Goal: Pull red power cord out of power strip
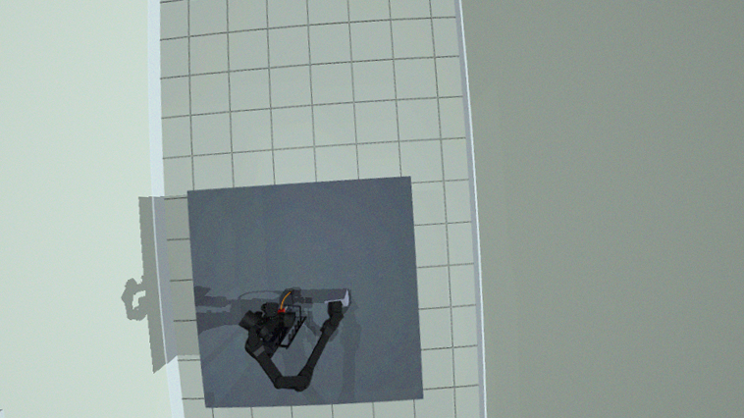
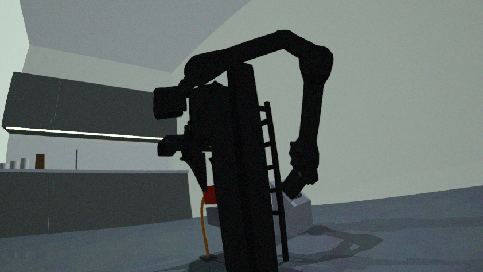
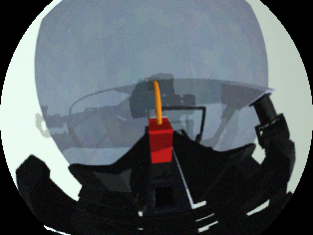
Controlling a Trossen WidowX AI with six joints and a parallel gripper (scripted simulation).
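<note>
The black power strip lies 100 mm to the left of my gripper tip and 10 mm ahead of it. From my gripper tip the other things lie so: red plug 30 mm to the left; black ladder-like rack 100 mm to the left, 80 mm behind.
</note>
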